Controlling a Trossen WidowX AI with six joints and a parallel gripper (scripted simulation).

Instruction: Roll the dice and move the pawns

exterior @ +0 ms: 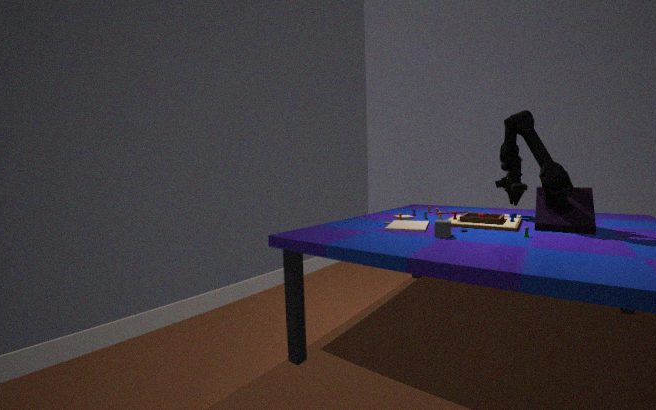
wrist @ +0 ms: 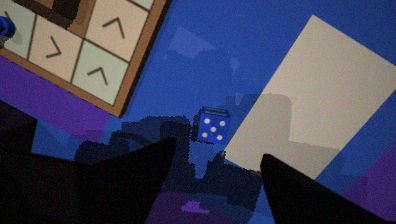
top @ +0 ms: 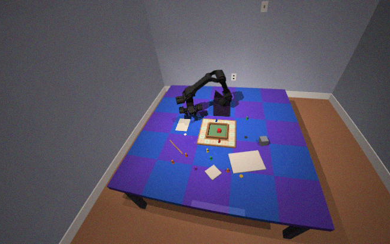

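The red pawn lies 25 cm to the left of my gripper tip, 21 cm ahead of it and 3 cm below it. From my gripper tip the other things lie so: wooden stick 29 cm ahead, 7 cm to the right, 6 cm below; green tray 23 cm to the left, 10 cm ahead, 5 cm below; blue pawn 21 cm to the left, 3 cm below, 1 cm behind.
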